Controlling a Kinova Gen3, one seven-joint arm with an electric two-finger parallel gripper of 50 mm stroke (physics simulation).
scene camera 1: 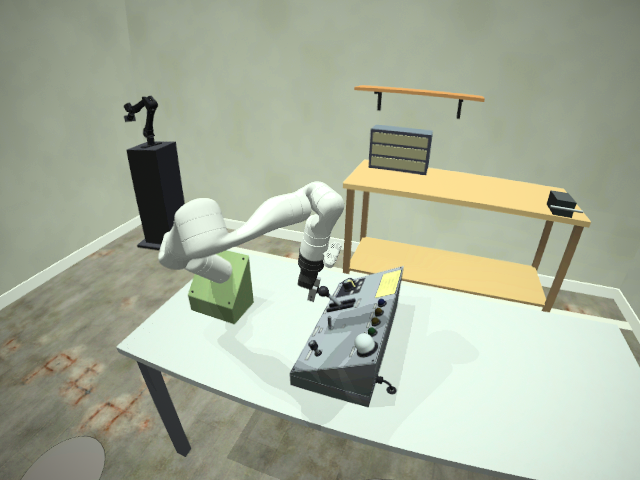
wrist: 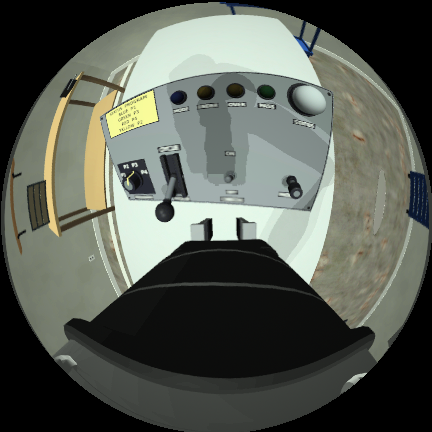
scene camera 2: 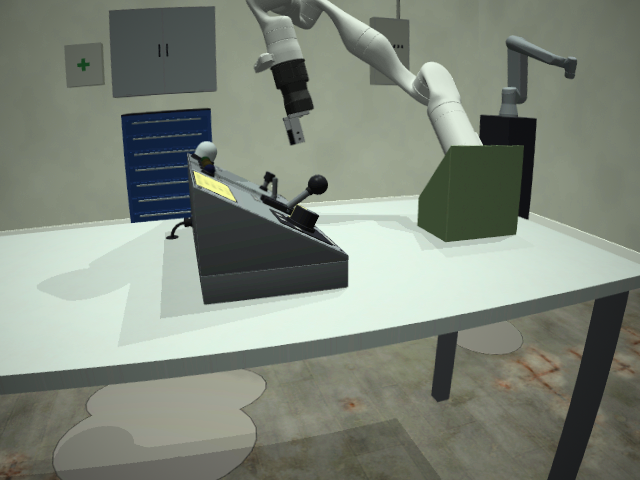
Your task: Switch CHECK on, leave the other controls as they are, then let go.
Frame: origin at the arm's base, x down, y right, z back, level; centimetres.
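Seen in the pictures: gripper, fingertip midpoint: (scene camera 1: 312,296) (wrist: 223,226) (scene camera 2: 297,143); arm's base at its link origin: (scene camera 1: 221,271) (scene camera 2: 470,167).
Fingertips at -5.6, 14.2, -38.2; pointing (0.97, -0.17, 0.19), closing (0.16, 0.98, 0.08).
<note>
Offsets run from my fingertips to a thing's middle, as dx, dy, dz. "spot": to the spot under its first point.
The grey sloped control panel (scene camera 1: 333,384) (scene camera 2: 248,248) (wrist: 295,145) stands on the table. Its small metal toggle {+9.5, +0.0, -5.7} (scene camera 1: 329,322) (scene camera 2: 275,187) (wrist: 229,177) sits below the ON label {spot: +9.9, +0.8, -10.2} (wrist: 230,153). The plate under it is too blurred to read as CHECK. In scene camera 2 the toggle stands nearly upright, so against the slope it leans up towards ON. My gripper (scene camera 1: 313,295) (scene camera 2: 296,141) (wrist: 223,226) is part open and empty, apart from the toggle, raised above the panel's lower side.
The ball-ended CYCLE lever (scene camera 1: 323,290) (scene camera 2: 317,184) (wrist: 164,211) sticks out near my gripper. The rotary knob {+10.3, -23.8, -8.7} (scene camera 2: 303,217) (wrist: 131,181) is beyond it. A black joystick {+10.7, +11.8, -3.8} (scene camera 1: 313,345) (wrist: 294,190) is on the toggle's other side. A white STATUS dome {spot: +0.4, +16.8, -17.5} (scene camera 1: 363,343) (wrist: 309,99) stands at the upper edge.
</note>
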